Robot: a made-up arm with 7 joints. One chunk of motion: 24 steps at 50 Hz.
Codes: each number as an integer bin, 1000 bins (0 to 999) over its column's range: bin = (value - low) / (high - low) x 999, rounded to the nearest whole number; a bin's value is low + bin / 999 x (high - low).
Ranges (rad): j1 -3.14..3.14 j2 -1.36..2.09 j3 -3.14..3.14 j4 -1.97..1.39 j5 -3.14..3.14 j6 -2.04..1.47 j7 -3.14..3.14
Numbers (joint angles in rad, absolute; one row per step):
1: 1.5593 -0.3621 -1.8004 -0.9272 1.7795 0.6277 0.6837
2: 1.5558 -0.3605 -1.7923 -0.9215 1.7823 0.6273 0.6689
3: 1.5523 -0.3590 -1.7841 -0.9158 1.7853 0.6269 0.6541
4: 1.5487 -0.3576 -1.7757 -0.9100 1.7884 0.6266 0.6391
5: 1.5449 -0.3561 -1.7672 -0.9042 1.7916 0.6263 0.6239
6: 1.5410 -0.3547 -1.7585 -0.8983 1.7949 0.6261 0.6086
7: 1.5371 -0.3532 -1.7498 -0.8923 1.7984 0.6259 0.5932
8: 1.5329 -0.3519 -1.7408 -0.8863 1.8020 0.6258 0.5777
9: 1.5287 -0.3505 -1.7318 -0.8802 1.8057 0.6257 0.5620
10: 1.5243 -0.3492 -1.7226 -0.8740 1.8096 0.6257 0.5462
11: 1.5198 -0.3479 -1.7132 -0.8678 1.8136 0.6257 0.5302
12: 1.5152 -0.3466 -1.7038 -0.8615 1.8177 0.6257 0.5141
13: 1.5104 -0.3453 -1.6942 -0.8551 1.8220 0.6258 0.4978
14: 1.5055 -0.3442 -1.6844 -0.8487 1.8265 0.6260 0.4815
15: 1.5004 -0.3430 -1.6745 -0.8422 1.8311 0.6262 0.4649
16: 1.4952 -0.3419 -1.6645 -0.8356 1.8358 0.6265 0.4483
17: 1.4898 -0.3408 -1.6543 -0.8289 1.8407 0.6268 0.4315
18: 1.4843 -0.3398 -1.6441 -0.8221 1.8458 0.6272 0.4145
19: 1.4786 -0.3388 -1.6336 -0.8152 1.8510 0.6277 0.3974
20: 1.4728 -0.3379 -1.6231 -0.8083 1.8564 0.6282 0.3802
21: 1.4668 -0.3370 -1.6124 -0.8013 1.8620 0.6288 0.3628
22: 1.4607 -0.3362 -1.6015 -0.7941 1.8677 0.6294 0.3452
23: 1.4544 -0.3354 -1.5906 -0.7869 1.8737 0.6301 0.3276
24: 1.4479 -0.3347 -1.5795 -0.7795 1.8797 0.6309 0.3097
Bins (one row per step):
1: 748 289 213 310 783 759 608
2: 747 289 214 312 783 759 606
3: 746 290 216 313 783 759 604
4: 746 290 217 315 784 759 601
5: 745 291 218 317 785 759 599
6: 745 291 220 319 785 759 596
7: 744 292 221 320 786 759 594
8: 743 292 223 322 786 759 591
9: 743 292 224 324 787 759 589
10: 742 293 225 326 787 759 586
11: 741 293 227 328 788 759 584
12: 741 293 228 330 789 759 581
13: 740 294 230 331 789 759 579
14: 739 294 232 333 790 759 576
15: 738 294 233 335 791 759 573
16: 737 295 235 337 792 759 571
17: 736 295 236 339 792 759 568
18: 736 295 238 341 793 759 565
19: 735 296 240 343 794 759 563
20: 734 296 241 345 795 759 560
21: 733 296 243 347 796 760 557
22: 732 296 245 350 797 760 554
23: 731 297 246 352 798 760 552
24: 730 297 248 354 799 760 549

